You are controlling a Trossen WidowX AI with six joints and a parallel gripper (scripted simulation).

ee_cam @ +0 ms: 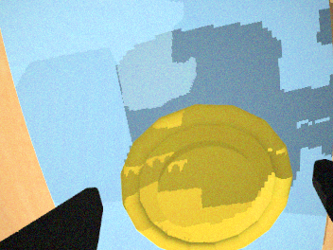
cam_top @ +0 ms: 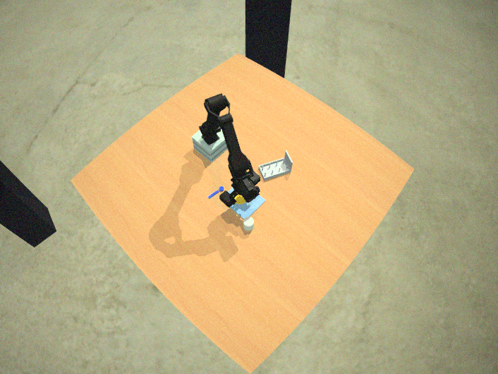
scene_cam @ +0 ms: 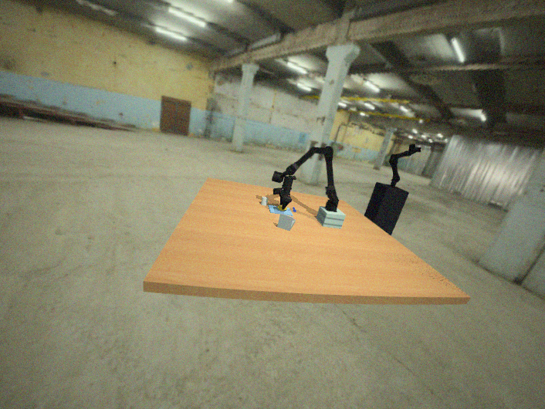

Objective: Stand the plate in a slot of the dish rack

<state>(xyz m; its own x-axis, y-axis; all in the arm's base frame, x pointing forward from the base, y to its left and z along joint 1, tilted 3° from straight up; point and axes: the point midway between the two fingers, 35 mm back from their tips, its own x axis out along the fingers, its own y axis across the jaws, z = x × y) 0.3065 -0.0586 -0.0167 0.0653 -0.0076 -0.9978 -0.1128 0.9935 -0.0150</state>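
The yellow plate lies 1 cm below my gripper tip. The rest, counted from my gripper tip: grey dish rack (22 cm to the left, 3 cm behind); blue spoon (10 cm behind, 6 cm to the right, 2 cm below); white cup (12 cm ahead, 5 cm to the right).
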